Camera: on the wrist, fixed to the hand. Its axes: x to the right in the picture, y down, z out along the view.
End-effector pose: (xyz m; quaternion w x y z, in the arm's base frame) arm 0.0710 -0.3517 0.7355 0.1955 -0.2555 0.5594 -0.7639
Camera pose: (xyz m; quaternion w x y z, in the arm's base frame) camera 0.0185 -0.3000 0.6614 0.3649 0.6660 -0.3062 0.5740
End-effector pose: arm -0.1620 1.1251 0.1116 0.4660 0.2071 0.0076 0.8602
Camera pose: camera -0.2374 1.1091 0.0410 0.9487 0.1624 -0.0156 0.2709
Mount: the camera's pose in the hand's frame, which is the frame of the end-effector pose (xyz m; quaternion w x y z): -0.0013 0.0547 -0.0891 0.7086 -0.1363 -0.0981 -0.6853
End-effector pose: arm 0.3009 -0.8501 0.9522 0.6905 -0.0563 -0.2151 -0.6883
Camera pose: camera 0.3738 -0.8797 0.8834 0.0112 0.0541 0.1649 0.9848
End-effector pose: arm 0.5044 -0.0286 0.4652 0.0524 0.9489 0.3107 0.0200
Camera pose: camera 0.5292 -0.0655 0.5599 0.2106 0.4543 0.8626 -0.0725
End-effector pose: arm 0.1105 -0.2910 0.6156 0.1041 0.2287 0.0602 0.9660
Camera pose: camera 0.0617 -0.3505 0.5449 0.7729 0.2014 0.0575 0.5990
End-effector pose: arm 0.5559 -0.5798 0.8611 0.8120 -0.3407 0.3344 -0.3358
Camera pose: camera 0.5038 -0.5784 0.7705 0.3316 -0.6142 -0.0304 -0.7154
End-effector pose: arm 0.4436 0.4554 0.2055 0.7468 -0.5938 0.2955 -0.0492
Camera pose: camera 0.3828 0.3954 0.1452 0.4435 -0.7299 -0.2641 -0.4481
